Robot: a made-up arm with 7 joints.
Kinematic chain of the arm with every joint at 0, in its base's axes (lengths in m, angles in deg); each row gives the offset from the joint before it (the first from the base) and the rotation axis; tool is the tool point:
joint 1: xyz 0 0 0.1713 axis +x
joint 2: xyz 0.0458 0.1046 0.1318 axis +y
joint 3: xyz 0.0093 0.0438 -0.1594 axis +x
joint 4: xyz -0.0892 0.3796 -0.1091 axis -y
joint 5: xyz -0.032 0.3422 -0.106 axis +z
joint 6: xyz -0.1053 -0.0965 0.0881 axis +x
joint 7: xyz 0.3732 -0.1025 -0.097 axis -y
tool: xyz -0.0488 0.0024 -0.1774
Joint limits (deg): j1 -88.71..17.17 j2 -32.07..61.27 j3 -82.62..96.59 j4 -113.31..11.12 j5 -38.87..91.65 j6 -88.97..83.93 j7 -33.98..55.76
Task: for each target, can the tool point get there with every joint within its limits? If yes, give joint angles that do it. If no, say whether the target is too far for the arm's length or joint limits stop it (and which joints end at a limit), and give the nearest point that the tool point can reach.
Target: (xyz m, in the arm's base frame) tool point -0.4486 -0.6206 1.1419
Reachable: no: joint limits stop it (at a limit: joint 1, joint 3, joint 4, joint 5, joint 7) | nearest point -0.3776 -0.3644 1.0739 | short by 0.274 m
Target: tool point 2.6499 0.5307 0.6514
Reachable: no: too far | nearest point 1.0031 0.3679 0.5042 | short by 1.661 m
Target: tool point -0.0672 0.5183 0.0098
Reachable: yes | joints -21.88 50.50 33.22 -34.81 -4.45 -65.67 -14.22
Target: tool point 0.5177 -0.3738 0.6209
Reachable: no: joint limits stop it (at a limit: joint 1, joint 2, joint 3, joint 7) | nearest point 0.4984 -0.4442 0.4682 | short by 0.169 m
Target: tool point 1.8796 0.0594 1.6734
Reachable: no: too far | nearest point 0.8369 0.1791 1.0287 | short by 1.232 m
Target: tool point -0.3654 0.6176 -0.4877
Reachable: yes | joints -73.37 2.89 55.66 -99.15 31.26 7.46 6.95
